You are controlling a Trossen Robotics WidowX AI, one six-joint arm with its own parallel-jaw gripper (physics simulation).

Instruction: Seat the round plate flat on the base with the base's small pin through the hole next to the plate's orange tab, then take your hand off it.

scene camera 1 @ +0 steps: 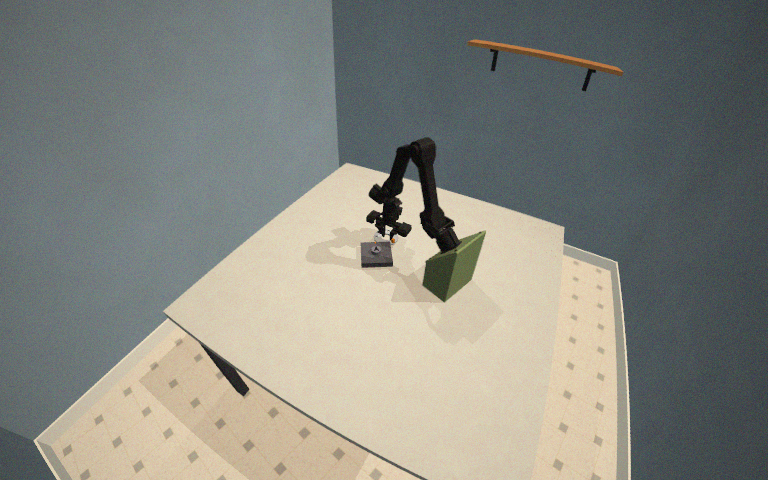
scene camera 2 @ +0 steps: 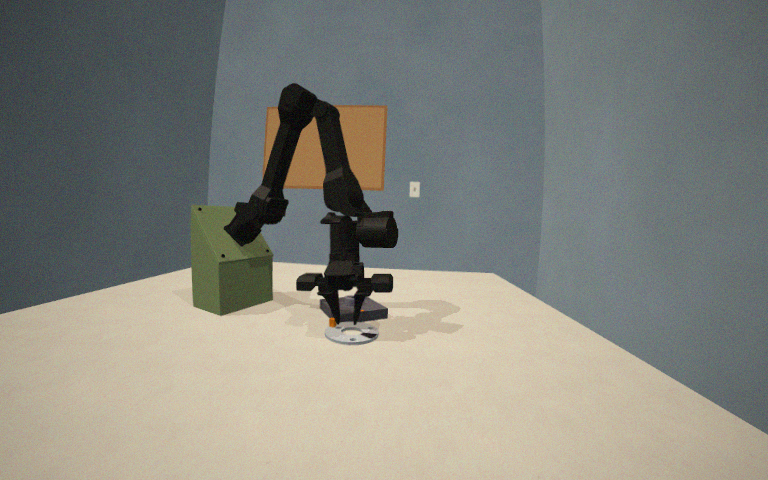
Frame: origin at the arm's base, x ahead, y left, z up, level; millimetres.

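Seen in the pictures: gripper, between the fingertips: (scene camera 1: 387, 238) (scene camera 2: 346, 324); arm's base, origin of its link: (scene camera 1: 451, 247) (scene camera 2: 239, 233).
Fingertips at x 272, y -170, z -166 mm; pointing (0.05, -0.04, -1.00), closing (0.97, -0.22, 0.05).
Note:
Offsets run from my fingertips to a thing's top centre. "spot": to the spot under its first point. Level surfaces: height alone.
The round light-grey plate @(8 mm up, 10 mm ahead, 17 mm right) (scene camera 1: 377, 237) (scene camera 2: 339, 338) lies beside the dark square base @(26 mm up, 16 mm ahead, 109 mm left) (scene camera 1: 376, 262) (scene camera 2: 374, 314), off it, on the side nearer scene camera 2. It looks about level. Its orange tab @(8 mm up, 28 mm back, 9 mm left) (scene camera 1: 393, 240) (scene camera 2: 332, 322) points to the left in the scene camera 2 view. The base has a grey raised hub @(spot: 25 mm up, 15 mm ahead, 109 mm left) (scene camera 1: 376, 249) in its middle; a small orange mark @(spot: 11 mm up, 36 mm ahead, 56 mm left) (scene camera 2: 362, 310) shows on it. My gripper (scene camera 1: 387, 234) (scene camera 2: 347, 323) points down, partly open, with nothing gripped. Its fingertips are at the plate's base-side part; I cannot tell whether they touch it. The small pin is not clear.
The arm stands on a green slanted block (scene camera 1: 447, 274) (scene camera 2: 244, 285) beside the base. The pale table @(14 mm down) (scene camera 1: 339, 362) (scene camera 2: 396, 396) carries everything. An orange shelf (scene camera 1: 543, 54) and an orange-brown board (scene camera 2: 368, 147) are on the walls, far from the gripper.

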